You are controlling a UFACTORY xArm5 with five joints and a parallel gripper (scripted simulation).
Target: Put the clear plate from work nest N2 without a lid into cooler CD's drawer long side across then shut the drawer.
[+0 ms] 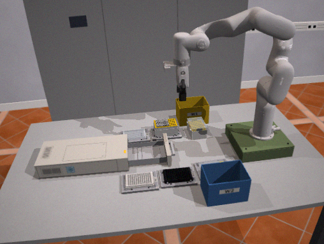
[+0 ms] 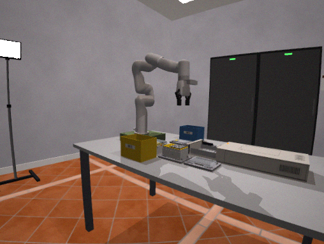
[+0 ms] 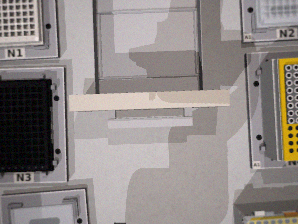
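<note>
The clear plate is 300 mm below my hand, 230 mm ahead of it and 170 mm to the right of it. The rest, counted from my hand: black plate 300 mm below, 210 mm to the left, 70 mm ahead; yellow tip box 260 mm below, 170 mm to the right, 50 mm ahead; drawer 280 mm below, 200 mm ahead, 20 mm to the left.
</note>
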